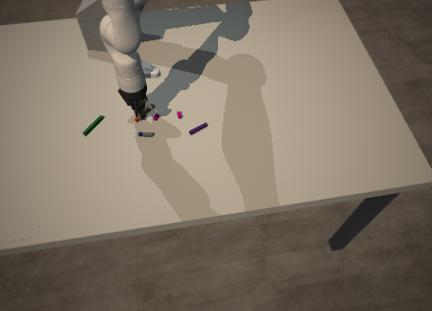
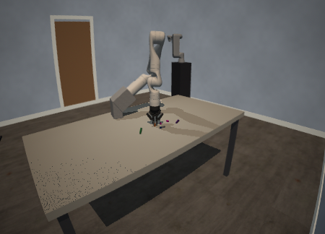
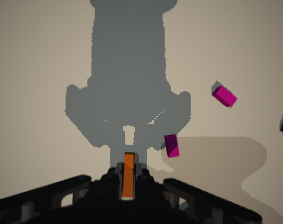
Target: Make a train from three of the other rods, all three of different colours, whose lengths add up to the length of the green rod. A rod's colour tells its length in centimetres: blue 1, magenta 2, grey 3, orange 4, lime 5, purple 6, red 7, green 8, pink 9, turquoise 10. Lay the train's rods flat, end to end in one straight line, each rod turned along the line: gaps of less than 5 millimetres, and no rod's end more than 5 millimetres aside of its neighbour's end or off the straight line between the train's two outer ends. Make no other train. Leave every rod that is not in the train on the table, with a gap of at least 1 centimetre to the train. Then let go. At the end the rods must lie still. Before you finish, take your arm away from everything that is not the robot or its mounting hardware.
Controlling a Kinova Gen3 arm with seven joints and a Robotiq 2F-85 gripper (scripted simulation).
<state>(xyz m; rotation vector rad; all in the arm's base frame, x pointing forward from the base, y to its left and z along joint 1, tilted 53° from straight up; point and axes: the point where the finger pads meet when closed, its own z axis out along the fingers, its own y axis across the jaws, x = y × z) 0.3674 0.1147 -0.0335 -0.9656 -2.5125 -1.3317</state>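
Now: hand 7 cm short of the grey rod, 3 cm to the right of it and 2 cm above it. From my hand the other things lie so: orange rod (2 cm below); green rod (14 cm to the right, 3 cm ahead, 2 cm below); blue rod (7 cm ahead, 2 cm below, 1 cm to the left).
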